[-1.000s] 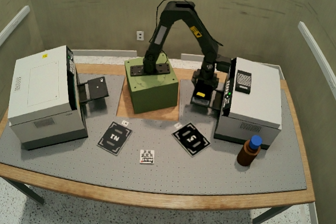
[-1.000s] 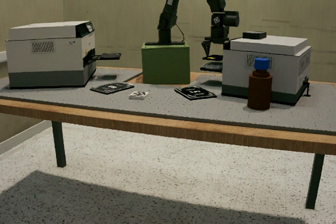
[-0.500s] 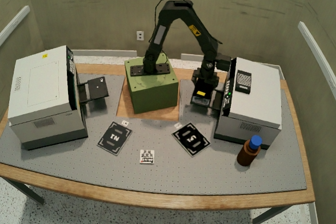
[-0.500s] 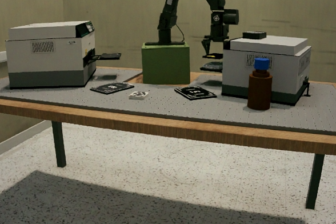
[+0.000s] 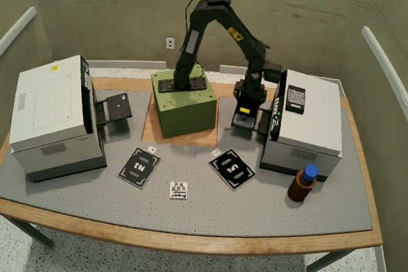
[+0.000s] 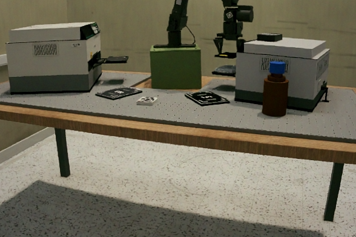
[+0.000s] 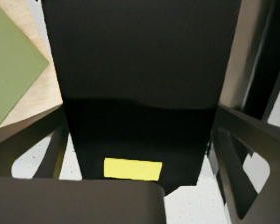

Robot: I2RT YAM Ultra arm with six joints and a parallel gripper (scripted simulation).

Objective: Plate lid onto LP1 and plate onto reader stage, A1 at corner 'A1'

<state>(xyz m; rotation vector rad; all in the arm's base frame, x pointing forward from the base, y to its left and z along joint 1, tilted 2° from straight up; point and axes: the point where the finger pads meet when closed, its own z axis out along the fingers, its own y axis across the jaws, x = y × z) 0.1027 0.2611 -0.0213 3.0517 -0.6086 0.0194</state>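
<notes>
Right now my hand is 70 mm above the clear well plate. Round my hand: lid right at my hand.
</notes>
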